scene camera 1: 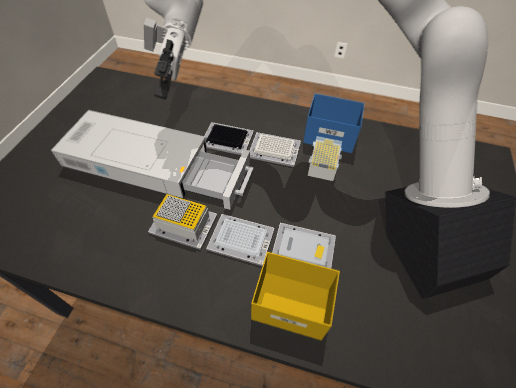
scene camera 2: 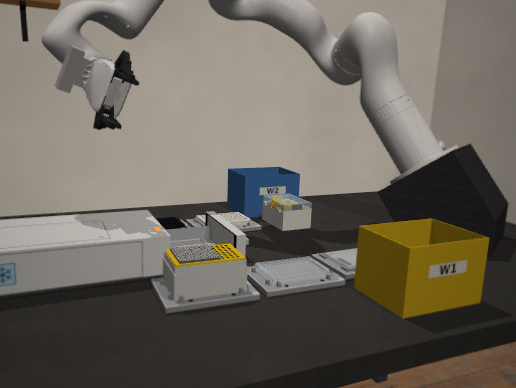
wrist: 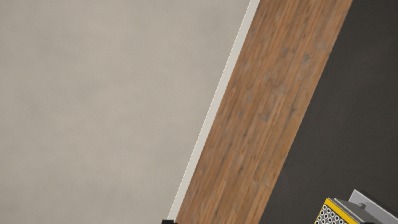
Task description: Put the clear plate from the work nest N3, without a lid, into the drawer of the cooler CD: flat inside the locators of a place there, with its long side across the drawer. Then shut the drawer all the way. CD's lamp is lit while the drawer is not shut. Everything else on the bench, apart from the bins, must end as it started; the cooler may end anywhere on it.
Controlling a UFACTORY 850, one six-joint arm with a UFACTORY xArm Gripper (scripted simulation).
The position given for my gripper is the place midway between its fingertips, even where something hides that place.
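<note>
Visible here are a white cooler (scene camera 2: 52,253) (scene camera 1: 156,158), out of frame in the wrist view, and a clear well plate (scene camera 2: 295,270) (scene camera 1: 233,235), likewise out of frame in the wrist view. A yellow-topped tip rack (scene camera 2: 198,271) (scene camera 1: 185,218) is present, as is a white plate (scene camera 1: 267,145). My gripper (scene camera 2: 122,104) can be seen, together with a yellow bin (scene camera 2: 409,281) and a blue bin (scene camera 2: 246,186).
</note>
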